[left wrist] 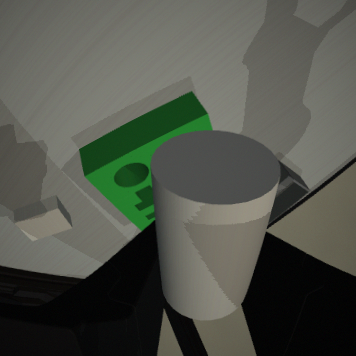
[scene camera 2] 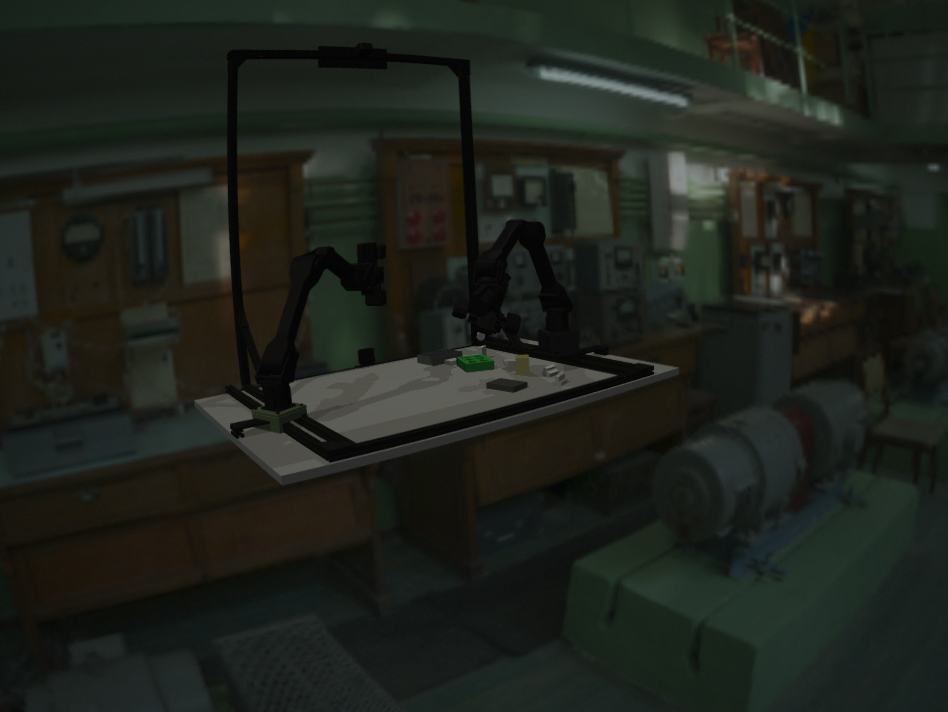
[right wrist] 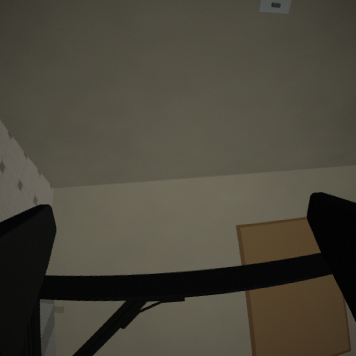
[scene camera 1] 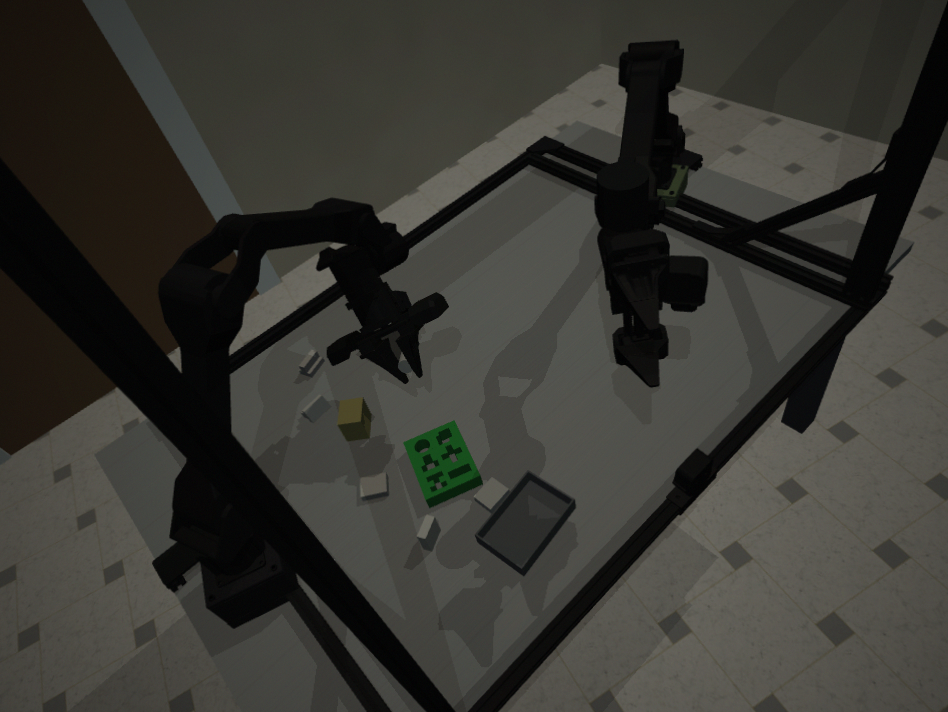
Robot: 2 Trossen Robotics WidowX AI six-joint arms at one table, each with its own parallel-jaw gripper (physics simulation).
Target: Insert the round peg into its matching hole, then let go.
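The round peg [scene camera 1: 404,366] [scene camera 2: 480,335] [left wrist: 212,240] is a light grey cylinder held in my left gripper [scene camera 1: 412,374], which is shut on it, raised above the table. The green hole board [scene camera 1: 455,492] [scene camera 2: 475,366] [left wrist: 142,132] lies flat on the table; in scene camera 1 it is below and to the right of the peg. Its round hole [scene camera 1: 422,444] [left wrist: 131,175] looks empty, and the peg is apart from it. In the left wrist view the peg hides part of the board. My right gripper [scene camera 1: 646,344] [right wrist: 183,213] is open and empty, far from the board.
A yellow block [scene camera 1: 352,415] [scene camera 2: 521,364] stands left of the board in scene camera 1. Several pale pieces, such as a white block [scene camera 1: 373,485] [left wrist: 44,225], lie around it. A grey tray [scene camera 1: 500,554] is beyond the board. A dark flat object [scene camera 2: 506,384] lies near the table edge.
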